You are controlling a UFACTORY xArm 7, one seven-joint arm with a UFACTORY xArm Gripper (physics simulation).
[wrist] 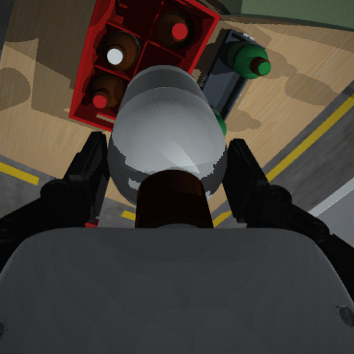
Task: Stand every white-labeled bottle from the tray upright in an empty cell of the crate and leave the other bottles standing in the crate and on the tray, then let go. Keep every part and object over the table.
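Places are measured from the arm's base along level axes (x ahead, y left, z up), in metres.
Pixels of known places: gripper, fingertip midpoint: (167, 154).
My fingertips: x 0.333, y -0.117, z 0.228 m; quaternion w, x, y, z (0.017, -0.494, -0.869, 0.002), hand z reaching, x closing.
Behind a point stands the place of what it marks.
My gripper (167, 154) @(z 0.228, x 0.333, y -0.117 m) is shut on a white-labeled bottle (167, 120) @(z 0.245, x 0.309, y -0.135 m), which has a brown neck toward the camera and hangs above the table between crate and tray. The red crate (75, 95) @(z -0.052, x 0.461, y -0.221 m) at the upper left holds a brown bottle with a white cap (115, 56) @(z -0.064, x 0.363, y -0.189 m), a brown bottle with a red cap (100, 101) @(z -0.064, x 0.452, y -0.176 m) and another red-capped bottle (179, 31) @(z -0.064, x 0.267, y -0.120 m). The dark tray (220, 87) @(z -0.222, x 0.305, y 0.068 m) at the upper right holds a green bottle (248, 61) @(z -0.105, x 0.223, y 0.031 m); another green bottle (219, 121) @(z -0.118, x 0.363, y 0.081 m) is partly hidden behind the held bottle. The crate's lower right part is hidden too.
The wooden table (300, 65) @(z -0.227, x 0.114, y 0.214 m) extends around the crate and tray. Its edges show at the lower left and right, with grey floor and yellow lines (310, 137) beyond. A green surface (300, 11) @(z -0.035, x 0.116, y 0.013 m) lies at the top right. A small red piece (92, 224) shows beside the left finger.
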